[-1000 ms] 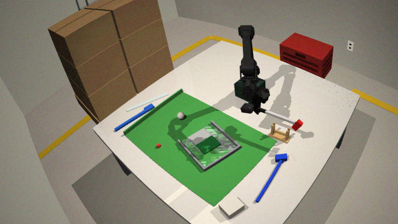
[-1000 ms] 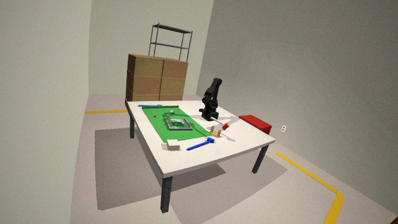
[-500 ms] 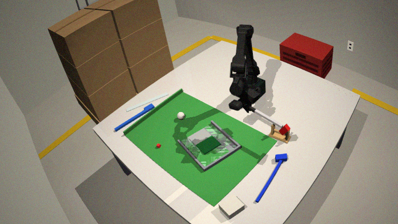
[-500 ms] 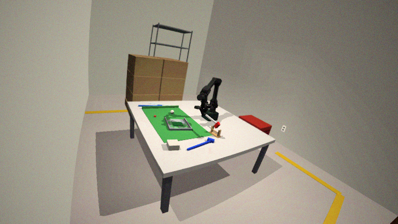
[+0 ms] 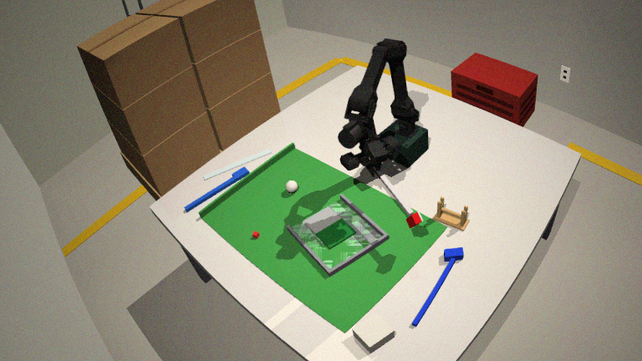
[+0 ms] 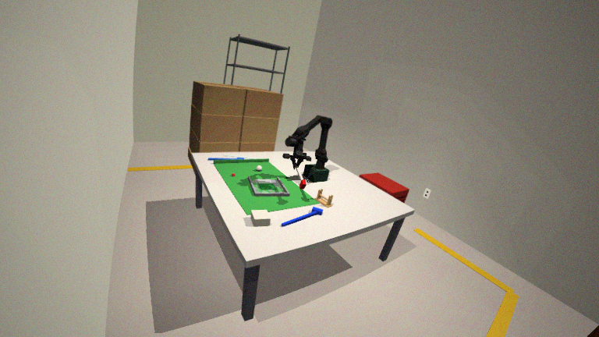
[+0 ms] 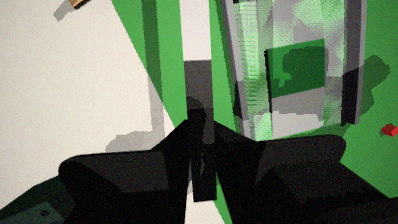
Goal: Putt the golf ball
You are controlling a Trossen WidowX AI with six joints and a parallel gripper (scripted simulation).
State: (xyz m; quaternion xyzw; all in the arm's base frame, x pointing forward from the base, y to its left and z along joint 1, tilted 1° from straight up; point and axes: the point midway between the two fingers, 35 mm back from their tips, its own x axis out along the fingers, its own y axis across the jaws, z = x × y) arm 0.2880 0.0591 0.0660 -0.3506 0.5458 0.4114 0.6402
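Right now the red putter is 40 mm ahead of my gripper tip, 110 mm to the left of it and 20 mm above it. Also, from my gripper tip: wooden rack: 60 mm behind, 260 mm to the left, 90 mm below; then green mat: 190 mm ahead, 120 mm to the right, 120 mm below; then white golf ball: 110 mm ahead, 290 mm to the right, 100 mm below.
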